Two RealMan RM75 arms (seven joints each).
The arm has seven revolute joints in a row. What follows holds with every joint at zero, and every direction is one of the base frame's. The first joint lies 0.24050 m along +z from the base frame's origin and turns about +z. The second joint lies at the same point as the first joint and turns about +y. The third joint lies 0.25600 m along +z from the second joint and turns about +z. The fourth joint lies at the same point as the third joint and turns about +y. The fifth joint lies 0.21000 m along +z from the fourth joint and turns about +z. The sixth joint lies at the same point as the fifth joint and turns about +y. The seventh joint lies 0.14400 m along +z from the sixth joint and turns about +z. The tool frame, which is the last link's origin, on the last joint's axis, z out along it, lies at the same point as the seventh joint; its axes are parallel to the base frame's.
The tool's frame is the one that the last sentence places.
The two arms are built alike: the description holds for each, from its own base.
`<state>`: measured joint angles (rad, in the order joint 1, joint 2, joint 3, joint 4, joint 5, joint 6, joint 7); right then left.
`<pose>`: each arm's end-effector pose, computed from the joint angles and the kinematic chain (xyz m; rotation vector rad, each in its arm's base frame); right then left.
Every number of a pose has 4 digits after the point. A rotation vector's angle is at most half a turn.
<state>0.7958 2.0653 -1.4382 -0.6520 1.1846 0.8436 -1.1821 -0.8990 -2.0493 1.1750 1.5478 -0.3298 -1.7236 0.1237</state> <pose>0.1784 0.4182 -0.0771 -2.6492 0.6657 0.1154 -0.0790 0.4020 0.0842 -2.1675 -1.1052 0.2327</pose>
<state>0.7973 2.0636 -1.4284 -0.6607 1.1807 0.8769 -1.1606 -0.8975 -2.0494 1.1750 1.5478 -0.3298 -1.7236 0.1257</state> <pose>0.1758 0.4164 -0.0759 -2.6672 0.6933 0.1249 -0.0796 0.4019 0.0842 -2.1680 -1.1047 0.2342</pose>
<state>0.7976 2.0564 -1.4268 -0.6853 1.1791 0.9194 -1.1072 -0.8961 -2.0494 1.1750 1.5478 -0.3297 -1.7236 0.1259</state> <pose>0.1703 0.4149 -0.0724 -2.6837 0.7426 0.1413 -0.0801 0.4018 0.0842 -2.1673 -1.1061 0.2350</pose>
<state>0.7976 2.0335 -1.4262 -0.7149 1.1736 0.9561 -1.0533 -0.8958 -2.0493 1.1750 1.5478 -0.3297 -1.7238 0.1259</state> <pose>0.1677 0.4177 -0.0616 -2.6827 0.7765 0.1424 -0.0803 0.4018 0.0842 -2.1671 -1.1065 0.2353</pose>
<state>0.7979 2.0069 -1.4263 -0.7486 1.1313 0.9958 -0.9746 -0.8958 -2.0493 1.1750 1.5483 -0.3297 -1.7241 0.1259</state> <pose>0.1691 0.4206 -0.0490 -2.6711 0.8156 0.0987 -0.0802 0.4017 0.0842 -2.1672 -1.1062 0.2353</pose>
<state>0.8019 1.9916 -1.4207 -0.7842 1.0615 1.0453 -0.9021 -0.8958 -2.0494 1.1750 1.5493 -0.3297 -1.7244 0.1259</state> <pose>0.1698 0.4212 -0.0400 -2.6680 0.8368 0.0262 -0.0800 0.4016 0.0843 -2.1673 -1.1055 0.2347</pose>
